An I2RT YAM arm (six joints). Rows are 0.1 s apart.
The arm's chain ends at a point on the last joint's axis. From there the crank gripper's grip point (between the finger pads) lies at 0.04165 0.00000 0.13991 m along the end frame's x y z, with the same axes.
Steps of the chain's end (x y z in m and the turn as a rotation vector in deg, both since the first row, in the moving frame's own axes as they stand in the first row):
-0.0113 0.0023 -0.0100 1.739 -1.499 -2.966
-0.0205 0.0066 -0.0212 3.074 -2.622 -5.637
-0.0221 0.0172 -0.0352 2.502 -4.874 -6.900
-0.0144 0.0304 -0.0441 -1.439 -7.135 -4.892
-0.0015 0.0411 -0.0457 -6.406 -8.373 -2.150
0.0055 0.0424 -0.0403 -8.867 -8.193 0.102
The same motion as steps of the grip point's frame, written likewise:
-0.0151 -0.0040 -0.0091 1.739 -1.499 -2.966
-0.0275 -0.0047 -0.0198 3.074 -2.622 -5.637
-0.0348 0.0068 -0.0324 2.502 -4.874 -6.900
-0.0321 0.0312 -0.0400 -1.439 -7.135 -4.892
-0.0220 0.0558 -0.0419 -6.406 -8.373 -2.150
-0.0148 0.0644 -0.0375 -8.867 -8.193 0.102

